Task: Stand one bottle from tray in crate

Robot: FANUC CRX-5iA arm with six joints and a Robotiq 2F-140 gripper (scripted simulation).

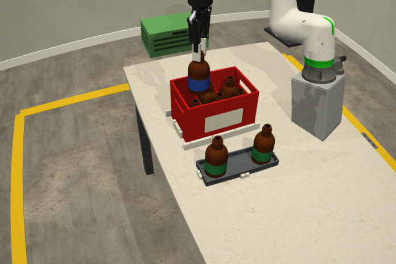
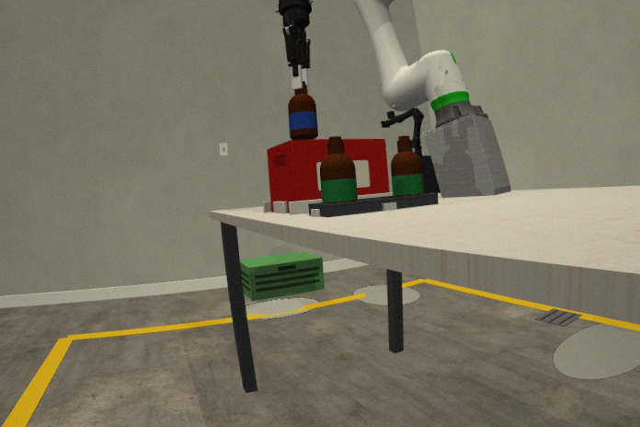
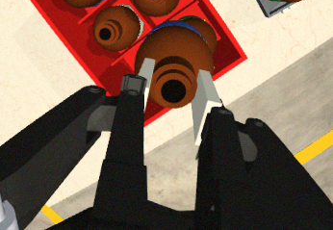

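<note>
The glass bottle is 9 cm below my hand. Round my hand: grey tray (4 cm behind, 22 cm to the left, 34 cm below); red crate (7 cm behind, 2 cm to the right, 27 cm below).
</note>
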